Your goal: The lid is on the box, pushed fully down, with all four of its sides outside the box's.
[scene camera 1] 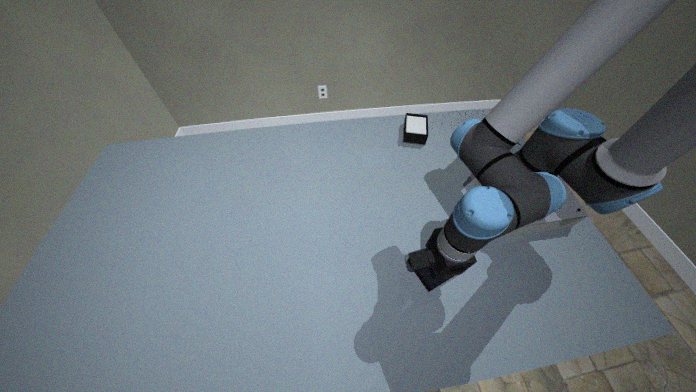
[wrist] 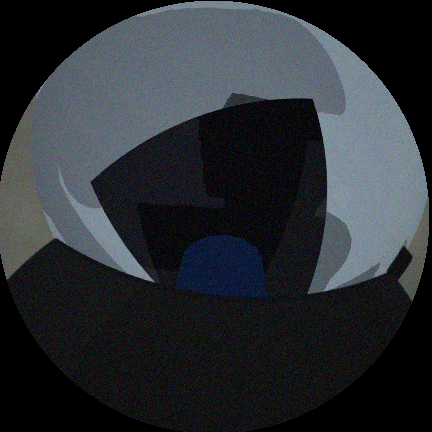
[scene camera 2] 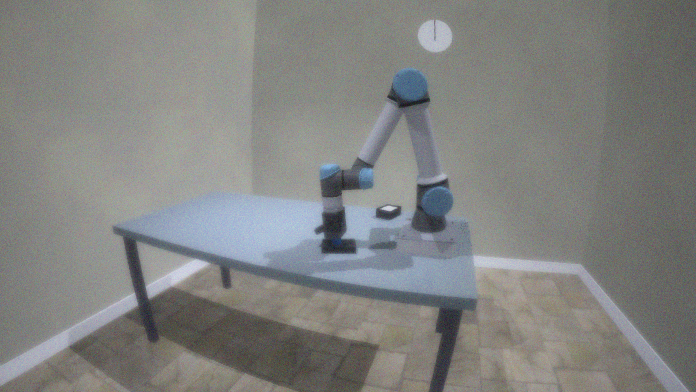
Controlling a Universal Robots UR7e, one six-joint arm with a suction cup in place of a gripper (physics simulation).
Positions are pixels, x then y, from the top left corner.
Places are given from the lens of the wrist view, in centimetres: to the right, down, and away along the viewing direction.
suction cup (wrist: 220, 264): 0, 1, 4
black lid (wrist: 257, 170): 1, -1, 4
